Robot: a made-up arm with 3 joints. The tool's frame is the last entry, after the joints.
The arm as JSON. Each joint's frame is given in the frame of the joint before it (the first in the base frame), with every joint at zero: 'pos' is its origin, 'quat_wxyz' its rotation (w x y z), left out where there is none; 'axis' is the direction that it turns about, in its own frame. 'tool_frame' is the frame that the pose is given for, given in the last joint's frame.
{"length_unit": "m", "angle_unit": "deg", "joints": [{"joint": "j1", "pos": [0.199, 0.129, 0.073], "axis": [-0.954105, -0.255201, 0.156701]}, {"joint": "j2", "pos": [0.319, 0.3, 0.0], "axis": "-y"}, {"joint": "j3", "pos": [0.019, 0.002, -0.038], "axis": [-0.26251, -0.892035, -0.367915]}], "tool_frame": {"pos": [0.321, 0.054, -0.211], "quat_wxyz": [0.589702, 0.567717, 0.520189, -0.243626]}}
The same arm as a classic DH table. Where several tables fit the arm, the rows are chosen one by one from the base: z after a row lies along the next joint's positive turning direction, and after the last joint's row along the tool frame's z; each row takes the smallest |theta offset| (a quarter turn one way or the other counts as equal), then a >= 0, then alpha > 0; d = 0 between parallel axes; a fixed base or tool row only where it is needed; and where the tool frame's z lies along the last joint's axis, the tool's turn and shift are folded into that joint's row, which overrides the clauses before.
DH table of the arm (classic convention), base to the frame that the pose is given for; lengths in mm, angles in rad. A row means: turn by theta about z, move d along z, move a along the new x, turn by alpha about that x. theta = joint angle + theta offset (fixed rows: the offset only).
base (fixed): a -73.2, alpha 1.4134, d 108.8, theta_offset -1.3094
j1: a 51.7, alpha 1.3127, d -554, theta_offset 1.5289
j2: a -37.5, alpha -0.469, d -258.2, theta_offset 1.1138
j3: a -301.7, alpha 0.638, d -331.3, theta_offset -0.6966
tool (fixed): a 0, alpha 0, d 399, theta_offset -3.0873

